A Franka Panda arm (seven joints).
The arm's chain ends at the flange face. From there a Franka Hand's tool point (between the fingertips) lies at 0.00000 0.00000 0.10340 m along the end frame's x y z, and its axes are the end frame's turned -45 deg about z.
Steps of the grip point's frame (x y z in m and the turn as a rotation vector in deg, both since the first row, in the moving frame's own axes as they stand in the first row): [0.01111, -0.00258, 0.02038, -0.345, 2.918, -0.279]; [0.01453, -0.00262, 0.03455, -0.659, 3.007, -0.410]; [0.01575, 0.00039, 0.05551, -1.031, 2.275, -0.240]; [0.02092, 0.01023, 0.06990, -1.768, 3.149, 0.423]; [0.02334, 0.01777, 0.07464, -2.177, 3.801, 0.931]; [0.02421, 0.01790, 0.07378, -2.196, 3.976, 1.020]
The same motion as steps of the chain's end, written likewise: [0.00188, -0.00639, 0.02052, 1.819, 2.307, -0.279]; [0.00376, -0.00912, 0.03470, 1.660, 2.592, -0.410]; [0.00720, -0.00927, 0.05561, 0.880, 2.338, -0.240]; [0.01575, -0.00582, 0.07011, 0.977, 3.477, 0.423]; [0.02143, -0.00193, 0.07494, 1.148, 4.227, 0.931]; [0.02189, -0.00226, 0.07410, 1.259, 4.364, 1.020]
